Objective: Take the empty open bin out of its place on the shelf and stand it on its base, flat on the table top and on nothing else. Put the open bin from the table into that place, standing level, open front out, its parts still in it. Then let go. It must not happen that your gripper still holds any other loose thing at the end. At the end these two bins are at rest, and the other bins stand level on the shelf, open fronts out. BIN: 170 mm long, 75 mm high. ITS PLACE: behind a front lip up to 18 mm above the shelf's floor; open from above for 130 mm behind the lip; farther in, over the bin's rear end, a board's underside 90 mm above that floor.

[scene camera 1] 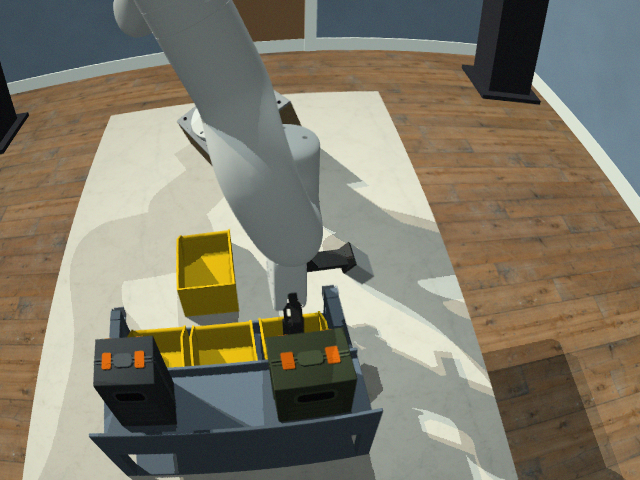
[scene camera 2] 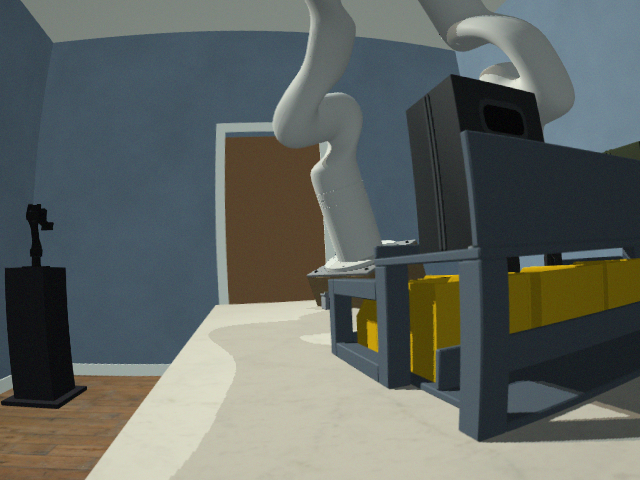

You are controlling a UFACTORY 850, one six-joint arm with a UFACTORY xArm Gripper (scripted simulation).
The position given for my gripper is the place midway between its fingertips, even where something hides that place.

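Note:
Visible: my gripper [scene camera 1: 289, 311]. Green case [scene camera 1: 313, 373]. Dark grey case [scene camera 2: 458, 103], also [scene camera 1: 130, 375].

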